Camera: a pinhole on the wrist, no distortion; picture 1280 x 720 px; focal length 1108.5 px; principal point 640.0 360.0 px. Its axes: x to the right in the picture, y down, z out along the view. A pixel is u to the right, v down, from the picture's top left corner.
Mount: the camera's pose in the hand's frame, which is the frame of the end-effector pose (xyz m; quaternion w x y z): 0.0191 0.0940 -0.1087 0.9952 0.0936 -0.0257 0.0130
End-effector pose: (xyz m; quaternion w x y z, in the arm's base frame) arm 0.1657 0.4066 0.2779 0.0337 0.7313 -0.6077 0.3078
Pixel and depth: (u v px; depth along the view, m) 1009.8 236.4 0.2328
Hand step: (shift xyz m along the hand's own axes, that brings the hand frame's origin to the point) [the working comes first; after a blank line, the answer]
In the camera's frame: 0.0777 -0.0260 0.2328

0.0861 0.0266 0.1191
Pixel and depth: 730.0 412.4 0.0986
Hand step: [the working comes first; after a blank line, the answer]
In the camera's frame: 0.0080 0.0047 0.0986

0.0221 0.0803 -0.0107
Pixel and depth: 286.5 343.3 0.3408
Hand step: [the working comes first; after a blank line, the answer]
In the camera's frame: -0.1087 -0.0051 0.3408

-0.1058 0.0229 0.2189
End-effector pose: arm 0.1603 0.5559 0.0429 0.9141 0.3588 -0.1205 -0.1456
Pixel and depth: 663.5 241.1 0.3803
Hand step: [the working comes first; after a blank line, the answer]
In the camera's frame: 0.0081 -0.0408 0.3803

0.0099 -0.0170 0.2573
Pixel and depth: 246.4 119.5 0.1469
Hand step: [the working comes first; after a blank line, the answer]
In the camera's frame: -0.0522 -0.0319 0.1469

-0.0392 0.0341 0.0267
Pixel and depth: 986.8 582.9 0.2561
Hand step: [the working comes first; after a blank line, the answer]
In the camera's frame: 0.0801 0.0515 0.2561

0.0850 0.0984 0.1564
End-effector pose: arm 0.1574 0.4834 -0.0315 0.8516 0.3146 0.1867 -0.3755
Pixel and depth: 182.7 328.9 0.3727
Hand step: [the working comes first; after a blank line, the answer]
In the camera's frame: -0.1538 -0.0105 0.3727

-0.1522 0.0108 0.2468
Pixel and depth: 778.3 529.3 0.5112
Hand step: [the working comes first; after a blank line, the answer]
In the camera's frame: 0.0638 0.0781 0.5112

0.0555 0.0764 0.4108
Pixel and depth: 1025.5 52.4 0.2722
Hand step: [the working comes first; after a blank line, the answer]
In the camera's frame: 0.0947 -0.0755 0.2722

0.1027 -0.0291 0.1494
